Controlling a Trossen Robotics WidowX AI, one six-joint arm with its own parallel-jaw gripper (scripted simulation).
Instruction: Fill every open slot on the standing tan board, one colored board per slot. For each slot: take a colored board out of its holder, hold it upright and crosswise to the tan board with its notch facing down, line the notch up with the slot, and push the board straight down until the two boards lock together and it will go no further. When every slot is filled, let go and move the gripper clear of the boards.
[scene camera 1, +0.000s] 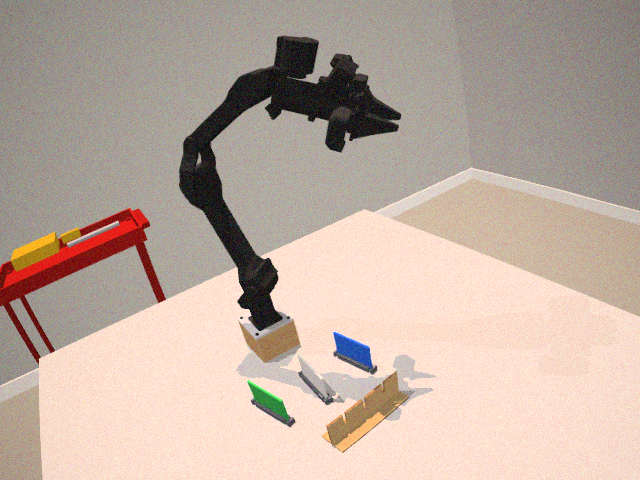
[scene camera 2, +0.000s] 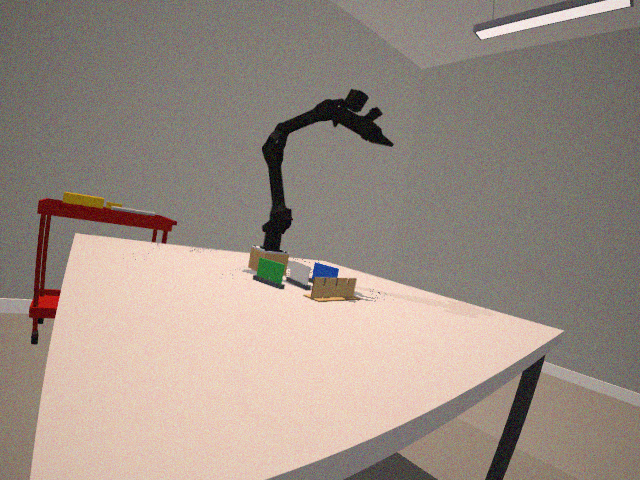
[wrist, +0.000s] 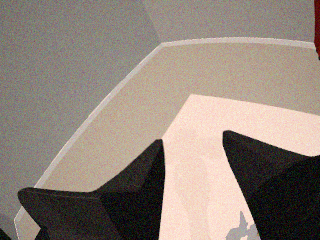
Observation:
I see my gripper (scene camera 1: 399, 122), a blue board (scene camera 1: 344, 345) and a tan board (scene camera 1: 380, 402).
My gripper is seen too in scene camera 2 (scene camera 2: 392, 145) and in the wrist view (wrist: 193, 141). The tan board shows as well in scene camera 2 (scene camera 2: 331, 291). The wrist view does not show the blue board: it is out of frame.

